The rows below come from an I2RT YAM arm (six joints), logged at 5 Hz.
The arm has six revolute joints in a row. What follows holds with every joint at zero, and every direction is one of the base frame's.
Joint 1 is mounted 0.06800 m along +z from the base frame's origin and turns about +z.
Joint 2 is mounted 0.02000 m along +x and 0.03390 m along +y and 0.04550 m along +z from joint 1 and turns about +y.
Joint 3 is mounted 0.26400 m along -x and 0.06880 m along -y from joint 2 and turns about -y.
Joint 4 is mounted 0.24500 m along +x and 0.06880 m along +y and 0.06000 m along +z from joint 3 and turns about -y.
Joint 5 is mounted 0.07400 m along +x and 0.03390 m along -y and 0.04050 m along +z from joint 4 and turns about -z.
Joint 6 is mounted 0.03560 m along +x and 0.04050 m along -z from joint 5 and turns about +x.
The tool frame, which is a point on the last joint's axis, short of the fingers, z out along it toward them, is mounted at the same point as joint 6; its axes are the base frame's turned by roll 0.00, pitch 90.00 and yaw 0.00 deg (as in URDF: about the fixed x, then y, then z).
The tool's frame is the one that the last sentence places.
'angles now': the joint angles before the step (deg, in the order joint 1, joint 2, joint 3, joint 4, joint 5, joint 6). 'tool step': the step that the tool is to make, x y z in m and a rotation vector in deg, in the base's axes. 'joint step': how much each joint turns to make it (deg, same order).
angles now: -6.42, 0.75, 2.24, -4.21, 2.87, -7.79
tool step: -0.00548, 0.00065, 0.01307, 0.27, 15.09, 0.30
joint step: 0.00, 6.89, 9.14, -17.20, -0.04, -1.45
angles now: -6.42, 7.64, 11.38, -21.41, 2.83, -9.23
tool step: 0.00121, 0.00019, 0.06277, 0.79, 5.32, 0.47
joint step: 0.01, 11.54, 16.56, -10.40, -0.50, 0.02
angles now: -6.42, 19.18, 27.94, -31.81, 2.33, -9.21
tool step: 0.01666, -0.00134, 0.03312, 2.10, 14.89, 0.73
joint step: 0.01, 14.71, 14.06, -14.38, -0.84, 0.00
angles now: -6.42, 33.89, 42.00, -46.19, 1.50, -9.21
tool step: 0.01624, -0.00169, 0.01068, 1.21, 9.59, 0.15
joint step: 0.01, 9.00, 6.99, -7.65, -0.19, 0.00
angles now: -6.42, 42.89, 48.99, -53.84, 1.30, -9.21
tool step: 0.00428, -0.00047, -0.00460, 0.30, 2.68, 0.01
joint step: 0.00, 1.80, 0.07, -0.97, 0.00, -0.01
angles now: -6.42, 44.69, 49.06, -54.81, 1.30, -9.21
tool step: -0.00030, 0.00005, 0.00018, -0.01, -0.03, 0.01
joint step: 0.01, -0.07, 0.02, -0.06, 0.00, -0.01
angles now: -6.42, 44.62, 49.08, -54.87, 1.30, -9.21
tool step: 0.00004, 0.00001, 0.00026, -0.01, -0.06, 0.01
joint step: 0.01, 0.00, 0.04, 0.02, 0.00, -0.01
